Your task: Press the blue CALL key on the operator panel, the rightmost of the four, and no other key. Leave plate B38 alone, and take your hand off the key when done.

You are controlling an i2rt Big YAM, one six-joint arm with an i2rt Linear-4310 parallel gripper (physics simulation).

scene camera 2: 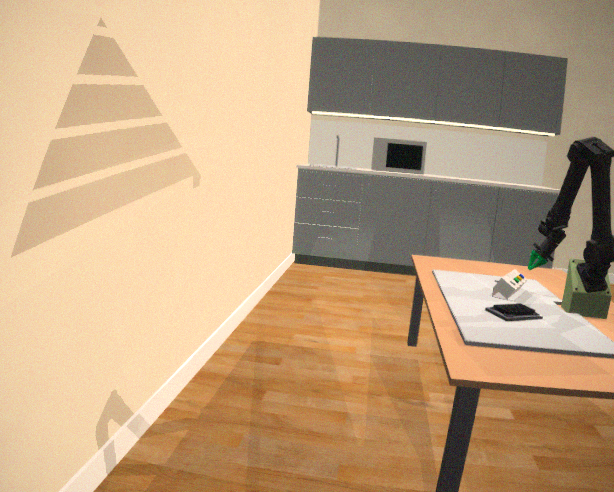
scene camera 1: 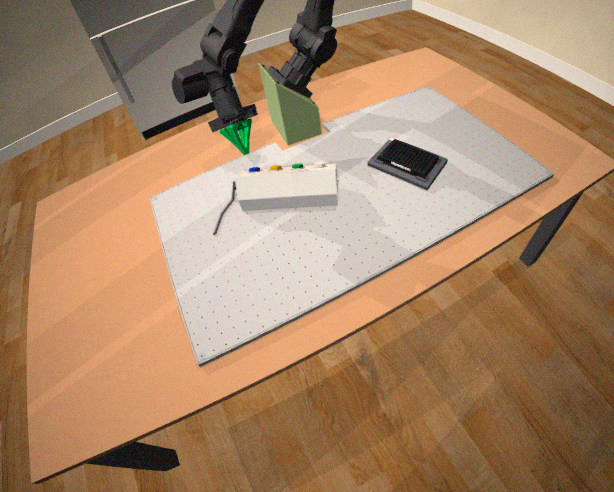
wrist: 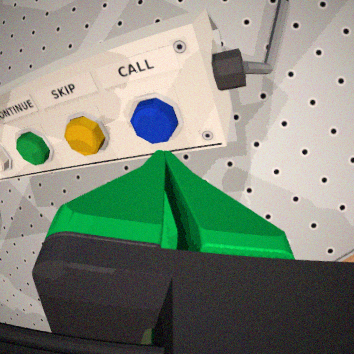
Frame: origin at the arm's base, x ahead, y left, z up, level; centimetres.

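Seen in the pictures: gripper, fingertip midpoint: (scene camera 2: 528, 269) (scene camera 1: 246, 154) (wrist: 160, 162); arm's base, origin of the base link: (scene camera 2: 591, 277) (scene camera 1: 288, 84).
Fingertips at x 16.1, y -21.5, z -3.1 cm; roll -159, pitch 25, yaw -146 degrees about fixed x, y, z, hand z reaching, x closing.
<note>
Pixels of each thing's top centre, then the offset from my fingertips to it. "pt": a spot on its surface instead. Level surfaces: height alone.
- white operator panel, middle of its top: (wrist: 29, 109) (scene camera 1: 284, 167) (scene camera 2: 512, 273) dx +8.7, dy +4.8, dz -1.3 cm
- yellow SKIP key, middle of its top: (wrist: 74, 135) dx +5.5, dy +4.0, dz -2.2 cm
- green CONTINUE key, middle of its top: (wrist: 22, 148) dx +8.3, dy +8.1, dz -2.2 cm
- pegboard, its level: dz -9.7 cm
- dark cable, surface spot: (wrist: 276, 32) pt dx +2.3, dy -9.1, dz -9.0 cm
- plug, surface spot: (wrist: 229, 69) pt dx +1.7, dy -4.9, dz -4.3 cm
The white operator panel (scene camera 1: 289, 188) (scene camera 2: 506, 287) (wrist: 112, 80) stands on the pegboard with its sloped key face toward the arm. Its blue CALL key (scene camera 1: 254, 169) (scene camera 2: 521, 276) (wrist: 154, 120) is at the right end in the wrist view, beside the yellow SKIP key (wrist: 84, 135) and the green CONTINUE key (wrist: 33, 148). A white key shows partly at the left edge. My green-fingered gripper (scene camera 1: 247, 153) (scene camera 2: 530, 268) (wrist: 160, 162) is shut and empty. Its tips are above and apart from the panel, and appear just below the blue key in the wrist view. Plate B38's label is not readable.
A black slab on a grey tray (scene camera 1: 376, 166) (scene camera 2: 533, 316) lies on the pegboard (scene camera 1: 287, 266) (scene camera 2: 476, 333). A dark cable (scene camera 1: 223, 208) (wrist: 276, 32) leaves the panel's side at a plug (wrist: 229, 69). A green block (scene camera 1: 294, 115) (scene camera 2: 584, 302) stands at the arm's base.
</note>
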